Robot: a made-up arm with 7 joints.
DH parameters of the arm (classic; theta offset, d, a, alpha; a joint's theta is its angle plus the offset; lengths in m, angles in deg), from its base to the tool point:
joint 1: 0 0.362 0 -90
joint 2: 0 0 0 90
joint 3: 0 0.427 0.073 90
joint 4: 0 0 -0.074 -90
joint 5: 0 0.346 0 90
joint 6: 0 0 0.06 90
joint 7: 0 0 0 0
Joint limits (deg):
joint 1: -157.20..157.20
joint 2: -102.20..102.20
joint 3: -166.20..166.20
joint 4: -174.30..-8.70
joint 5: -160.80..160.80
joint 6: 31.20..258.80
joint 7: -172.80..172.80
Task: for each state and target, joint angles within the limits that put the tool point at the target. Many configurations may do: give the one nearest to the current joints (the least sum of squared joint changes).
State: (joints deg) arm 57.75 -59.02 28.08 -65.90 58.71 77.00 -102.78
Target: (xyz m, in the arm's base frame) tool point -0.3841 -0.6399 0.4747
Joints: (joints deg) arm 87.23 -102.20 52.29 -70.66 58.39 68.52 -102.78
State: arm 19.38 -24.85 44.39 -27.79 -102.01 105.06 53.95
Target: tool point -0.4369 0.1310 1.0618
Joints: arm 9.94 -39.84 52.34 -34.64 -102.28 107.71 53.95
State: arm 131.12 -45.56 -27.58 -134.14 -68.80 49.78 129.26
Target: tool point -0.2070 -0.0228 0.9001
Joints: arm 146.60 -36.20 20.19 -111.59 -69.87 58.47 129.26
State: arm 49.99 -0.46 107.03 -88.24 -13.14 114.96 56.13
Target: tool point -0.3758 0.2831 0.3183
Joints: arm 12.05 -50.10 122.45 -134.78 -14.18 108.18 56.13
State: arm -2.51 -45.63 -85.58 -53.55 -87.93 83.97 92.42
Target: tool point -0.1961 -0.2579 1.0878
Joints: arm -12.78 -30.43 -49.38 -60.05 -87.89 89.29 92.42
